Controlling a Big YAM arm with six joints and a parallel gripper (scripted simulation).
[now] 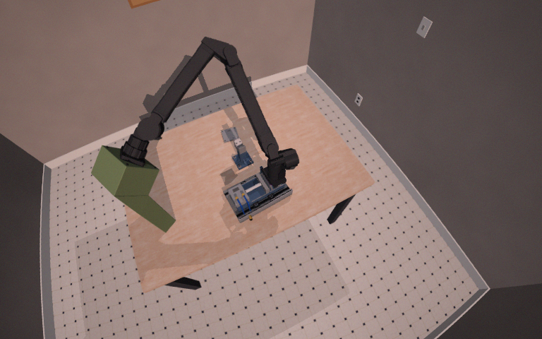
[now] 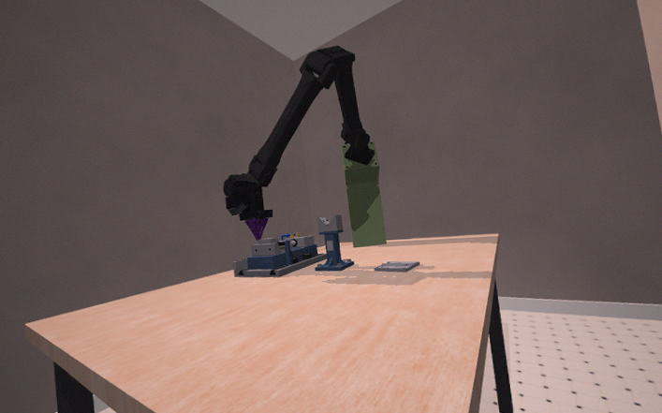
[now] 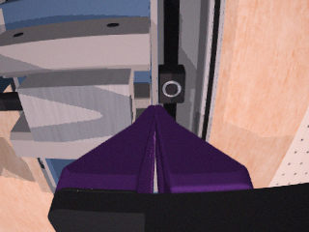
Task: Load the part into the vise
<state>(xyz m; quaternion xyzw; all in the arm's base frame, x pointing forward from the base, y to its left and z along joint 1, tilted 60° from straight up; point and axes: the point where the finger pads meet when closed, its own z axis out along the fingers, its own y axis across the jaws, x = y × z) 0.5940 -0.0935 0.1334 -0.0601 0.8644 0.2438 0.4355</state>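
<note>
Now: the part 4 cm to the left of my hand, 3 cm below it and 2 cm behind it. Round my hand: fixed jaw 6 cm to the left, 4 cm below; then work stop rod 9 cm to the left, 5 cm behind, 3 cm below; then moving jaw 6 cm behind, 4 cm below, 3 cm to the left.
</note>
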